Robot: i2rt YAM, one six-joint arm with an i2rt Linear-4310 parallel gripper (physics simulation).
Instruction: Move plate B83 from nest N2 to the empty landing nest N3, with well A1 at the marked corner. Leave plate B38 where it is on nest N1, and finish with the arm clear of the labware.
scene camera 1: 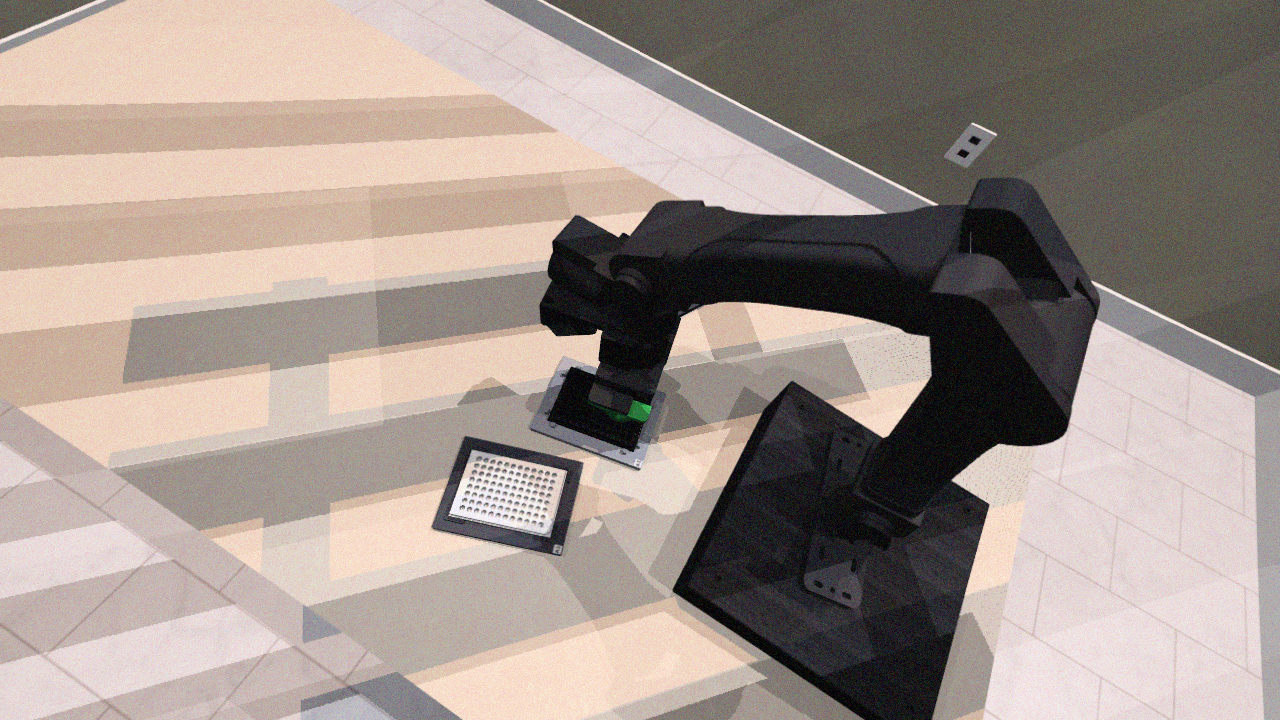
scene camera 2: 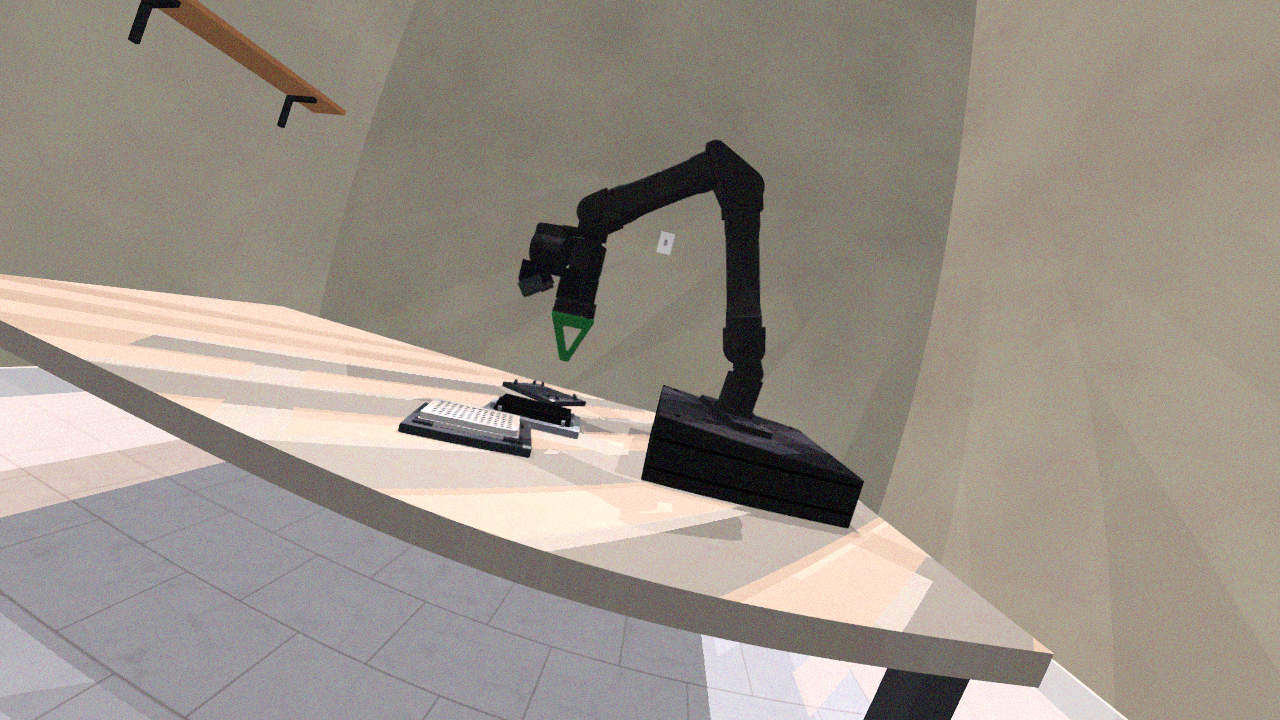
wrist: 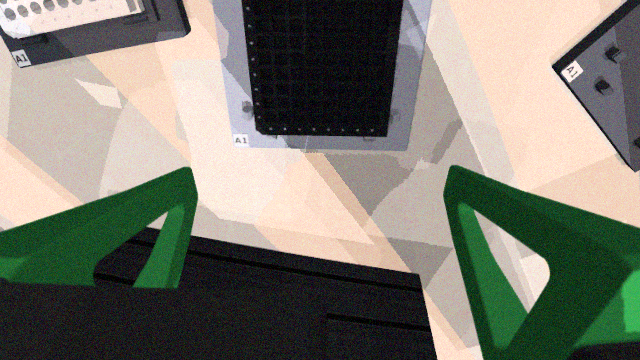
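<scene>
A black well plate (scene camera 1: 572, 402) (scene camera 2: 534, 409) (wrist: 322, 65) sits in the light grey nest (scene camera 1: 581, 440) (scene camera 2: 565, 430) (wrist: 325, 143), with the nest's A1 label at the lower left in the wrist view. A white plate (scene camera 1: 507, 494) (scene camera 2: 469, 418) (wrist: 70, 15) sits in a dark nest (scene camera 1: 492, 534) (wrist: 120, 42). A dark empty nest (scene camera 2: 543, 394) (wrist: 607, 100) stands beyond the black plate, angled, mostly hidden by the arm in scene camera 1. Plate names are not readable. My gripper (scene camera 2: 565, 356) (wrist: 320, 180) is open and empty, well above the table, its fingertips toward the base side of the black plate.
The arm's black base block (scene camera 1: 832, 555) (scene camera 2: 751, 456) (wrist: 300, 305) stands on the table near the grey nest. The table's front edge (scene camera 2: 501, 537) runs across scene camera 2. A wall shelf (scene camera 2: 250, 58) hangs at the upper left. Strong shadow bands cross the table.
</scene>
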